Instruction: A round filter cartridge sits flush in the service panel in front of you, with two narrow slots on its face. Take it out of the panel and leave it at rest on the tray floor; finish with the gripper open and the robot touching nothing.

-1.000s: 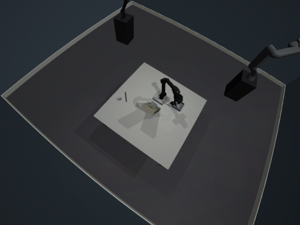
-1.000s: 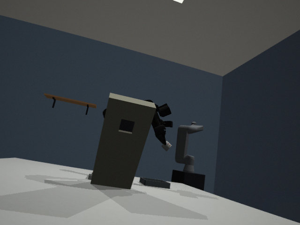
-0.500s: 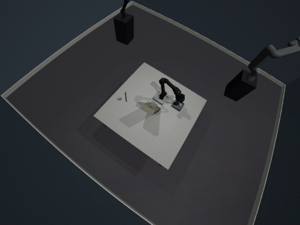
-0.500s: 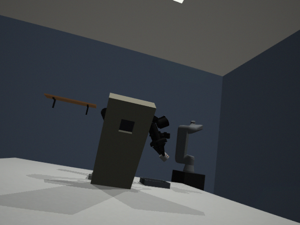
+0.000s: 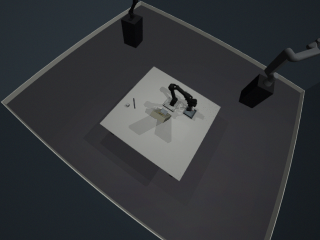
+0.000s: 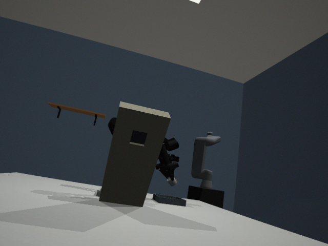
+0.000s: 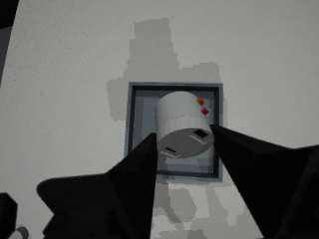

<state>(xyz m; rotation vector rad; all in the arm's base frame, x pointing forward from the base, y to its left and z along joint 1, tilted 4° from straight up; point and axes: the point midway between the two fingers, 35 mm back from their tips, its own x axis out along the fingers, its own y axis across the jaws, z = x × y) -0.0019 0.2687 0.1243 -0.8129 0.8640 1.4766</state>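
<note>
Now: gripper tip 110 mm above the square tray, 10 mm to the right of it and 10 mm past it. From my gripper tip the other things lie so: round filter cartridge (right at my gripper tip); then small white piece (850 mm to the right, 340 mm ahead, 100 mm below).
</note>
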